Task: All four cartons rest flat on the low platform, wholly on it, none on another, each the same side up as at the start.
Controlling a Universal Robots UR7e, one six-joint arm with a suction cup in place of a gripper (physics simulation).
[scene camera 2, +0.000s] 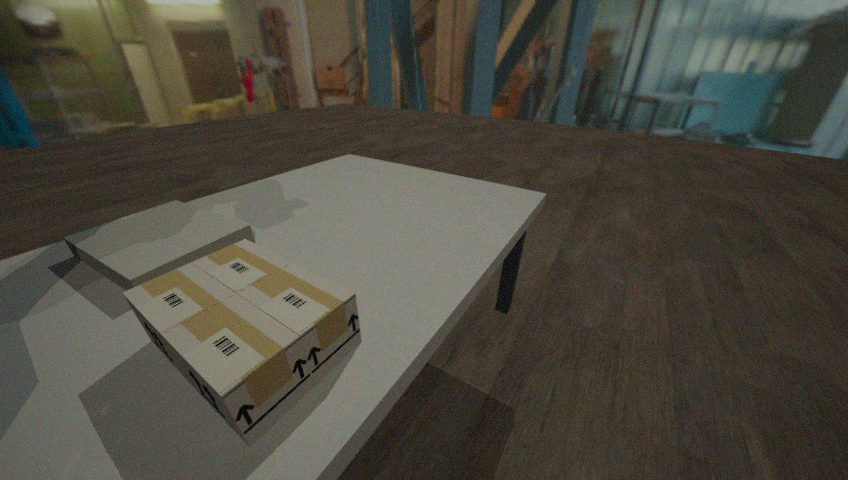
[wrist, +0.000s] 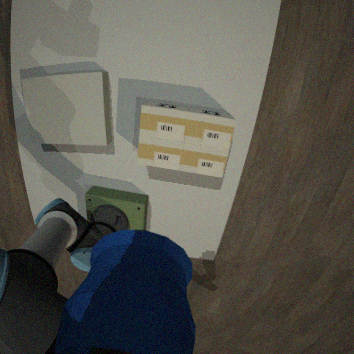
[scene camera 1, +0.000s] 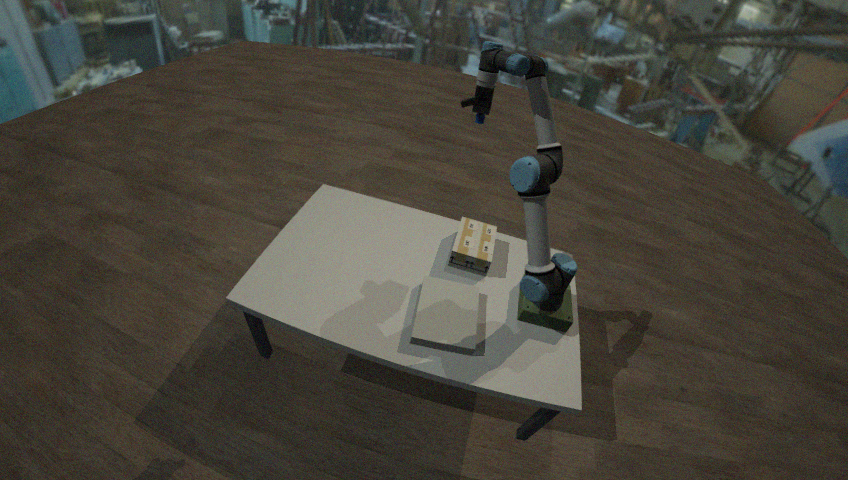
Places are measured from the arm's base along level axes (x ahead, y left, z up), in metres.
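Where they show: end effector, tool point: [wrist: 139, 271] [scene camera 1: 479, 122]; arm's base, origin of the base link: [wrist: 109, 220].
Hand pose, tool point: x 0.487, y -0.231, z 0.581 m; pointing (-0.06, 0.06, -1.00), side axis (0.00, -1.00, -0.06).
Each offset is from my tool point to the centre of the thing. "pt": to the spot under its first point. Level surfaces: height alone.
The cartons {pt 0.112 m back, 0.011 m right, 0.558 m down} [scene camera 1: 474, 236] [scene camera 2: 242, 297] [wrist: 185, 141] stand flat on the table in one tight block, two by two, side against side. Their tops are white with tan tape and barcode labels; black up arrows show on outer sides. The low grey platform {0.088 m back, 0.427 m left, 0.628 m down} [scene camera 1: 446, 303] [scene camera 2: 160, 246] [wrist: 90, 110] lies beside the block, across a narrow gap, and bears no carton. My gripper [scene camera 1: 479, 120] [wrist: 135, 290], a blue suction cup, is open and empty, high above the table and well away from the cartons. It does not show in scene camera 2.
The arm's green base block [scene camera 1: 544, 312] [wrist: 135, 202] stands near the platform and the cartons at one end of the white table {0.652 m down} [scene camera 1: 333, 243] [scene camera 2: 380, 226] [wrist: 185, 40]. The block of cartons is near a long table edge. Arm shadows fall across the platform.
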